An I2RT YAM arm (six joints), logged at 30 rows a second.
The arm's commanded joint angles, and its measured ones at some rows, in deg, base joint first. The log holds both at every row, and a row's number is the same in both.
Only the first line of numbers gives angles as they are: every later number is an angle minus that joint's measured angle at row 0.
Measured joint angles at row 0: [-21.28 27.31 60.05 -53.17 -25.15 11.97]
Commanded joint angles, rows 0 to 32: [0.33 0.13 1.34 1.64 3.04 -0.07]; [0.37 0.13 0.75 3.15 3.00 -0.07]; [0.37 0.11 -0.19 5.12 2.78 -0.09]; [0.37 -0.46 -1.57 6.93 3.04 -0.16]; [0.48 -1.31 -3.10 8.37 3.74 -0.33]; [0.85 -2.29 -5.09 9.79 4.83 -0.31]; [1.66 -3.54 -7.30 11.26 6.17 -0.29]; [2.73 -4.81 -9.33 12.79 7.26 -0.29]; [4.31 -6.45 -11.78 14.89 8.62 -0.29]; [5.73 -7.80 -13.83 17.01 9.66 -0.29]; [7.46 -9.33 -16.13 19.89 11.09 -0.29]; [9.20 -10.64 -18.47 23.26 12.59 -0.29]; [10.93 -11.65 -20.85 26.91 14.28 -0.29]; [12.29 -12.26 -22.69 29.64 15.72 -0.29]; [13.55 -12.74 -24.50 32.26 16.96 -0.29]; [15.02 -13.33 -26.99 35.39 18.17 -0.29]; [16.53 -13.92 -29.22 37.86 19.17 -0.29]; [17.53 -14.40 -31.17 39.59 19.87 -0.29]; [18.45 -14.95 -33.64 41.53 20.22 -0.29]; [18.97 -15.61 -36.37 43.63 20.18 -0.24]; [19.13 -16.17 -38.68 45.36 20.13 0.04]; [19.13 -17.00 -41.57 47.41 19.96 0.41]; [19.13 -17.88 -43.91 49.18 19.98 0.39]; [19.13 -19.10 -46.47 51.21 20.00 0.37]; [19.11 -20.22 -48.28 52.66 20.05 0.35]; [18.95 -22.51 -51.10 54.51 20.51 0.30]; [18.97 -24.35 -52.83 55.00 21.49 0.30]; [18.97 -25.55 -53.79 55.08 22.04 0.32]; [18.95 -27.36 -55.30 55.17 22.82 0.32]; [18.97 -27.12 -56.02 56.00 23.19 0.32]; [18.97 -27.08 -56.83 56.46 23.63 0.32]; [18.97 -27.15 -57.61 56.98 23.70 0.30]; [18.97 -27.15 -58.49 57.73 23.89 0.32]
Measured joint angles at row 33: [18.80 -26.45 -56.15 56.24 21.49 0.04]
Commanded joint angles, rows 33 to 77: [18.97 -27.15 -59.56 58.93 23.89 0.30]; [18.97 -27.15 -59.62 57.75 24.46 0.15]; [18.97 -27.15 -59.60 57.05 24.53 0.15]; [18.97 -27.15 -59.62 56.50 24.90 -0.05]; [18.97 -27.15 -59.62 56.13 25.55 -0.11]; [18.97 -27.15 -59.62 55.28 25.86 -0.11]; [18.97 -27.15 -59.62 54.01 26.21 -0.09]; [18.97 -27.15 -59.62 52.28 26.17 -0.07]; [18.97 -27.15 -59.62 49.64 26.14 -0.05]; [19.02 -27.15 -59.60 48.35 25.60 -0.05]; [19.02 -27.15 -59.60 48.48 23.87 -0.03]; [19.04 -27.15 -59.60 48.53 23.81 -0.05]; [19.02 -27.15 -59.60 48.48 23.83 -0.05]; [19.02 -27.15 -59.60 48.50 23.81 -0.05]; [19.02 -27.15 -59.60 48.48 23.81 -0.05]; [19.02 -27.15 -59.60 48.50 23.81 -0.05]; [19.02 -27.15 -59.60 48.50 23.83 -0.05]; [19.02 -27.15 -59.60 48.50 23.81 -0.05]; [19.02 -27.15 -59.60 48.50 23.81 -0.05]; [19.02 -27.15 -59.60 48.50 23.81 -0.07]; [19.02 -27.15 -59.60 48.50 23.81 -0.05]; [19.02 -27.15 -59.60 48.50 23.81 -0.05]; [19.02 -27.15 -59.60 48.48 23.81 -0.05]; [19.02 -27.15 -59.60 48.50 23.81 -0.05]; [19.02 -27.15 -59.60 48.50 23.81 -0.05]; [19.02 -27.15 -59.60 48.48 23.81 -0.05]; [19.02 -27.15 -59.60 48.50 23.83 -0.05]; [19.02 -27.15 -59.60 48.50 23.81 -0.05]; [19.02 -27.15 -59.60 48.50 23.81 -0.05]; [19.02 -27.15 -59.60 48.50 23.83 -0.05]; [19.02 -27.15 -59.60 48.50 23.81 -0.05]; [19.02 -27.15 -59.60 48.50 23.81 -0.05]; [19.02 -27.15 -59.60 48.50 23.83 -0.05]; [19.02 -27.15 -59.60 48.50 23.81 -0.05]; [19.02 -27.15 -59.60 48.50 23.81 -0.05]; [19.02 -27.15 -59.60 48.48 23.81 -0.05]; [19.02 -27.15 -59.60 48.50 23.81 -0.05]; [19.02 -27.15 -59.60 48.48 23.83 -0.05]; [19.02 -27.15 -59.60 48.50 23.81 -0.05]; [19.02 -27.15 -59.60 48.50 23.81 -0.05]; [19.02 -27.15 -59.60 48.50 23.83 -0.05]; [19.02 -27.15 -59.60 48.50 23.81 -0.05]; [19.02 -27.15 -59.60 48.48 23.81 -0.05]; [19.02 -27.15 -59.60 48.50 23.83 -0.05]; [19.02 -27.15 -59.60 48.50 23.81 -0.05]
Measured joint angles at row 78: [18.80 -26.64 -58.99 48.18 23.89 0.00]
